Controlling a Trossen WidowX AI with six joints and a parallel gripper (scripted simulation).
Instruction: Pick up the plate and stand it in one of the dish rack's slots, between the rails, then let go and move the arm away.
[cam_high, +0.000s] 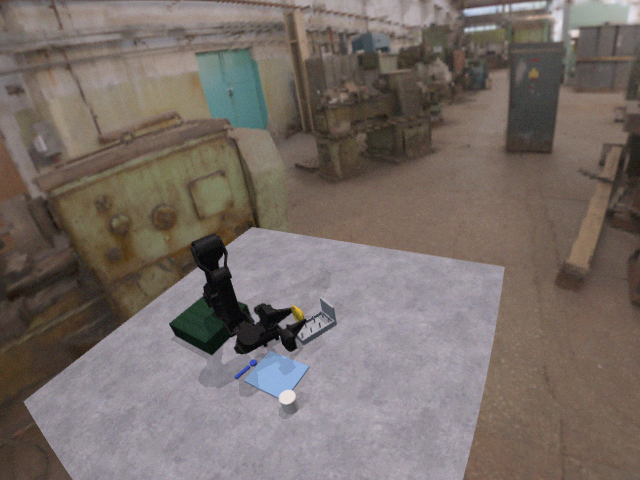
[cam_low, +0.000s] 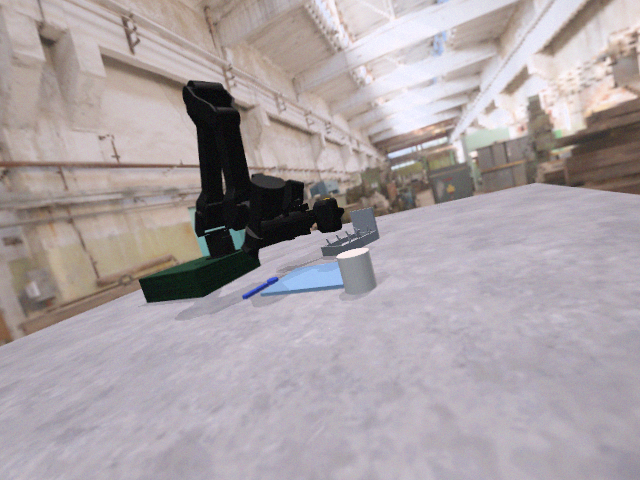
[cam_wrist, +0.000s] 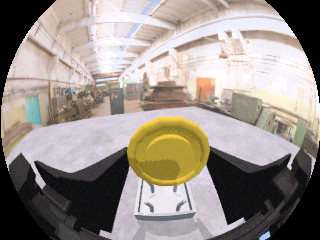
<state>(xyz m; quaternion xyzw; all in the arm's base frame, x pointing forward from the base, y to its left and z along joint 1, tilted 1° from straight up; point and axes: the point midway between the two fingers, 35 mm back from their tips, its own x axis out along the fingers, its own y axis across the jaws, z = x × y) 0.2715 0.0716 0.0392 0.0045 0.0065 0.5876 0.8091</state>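
Right now my gripper tip is 10 mm short of the grey dish rack, 40 mm to the right of it and 70 mm above it. From my gripper tip the other things lie so: small blue spoon 70 mm behind, 200 mm to the right, 90 mm below; then plate 10 mm to the right; then light blue mat 30 mm ahead, 170 mm to the right, 90 mm below.
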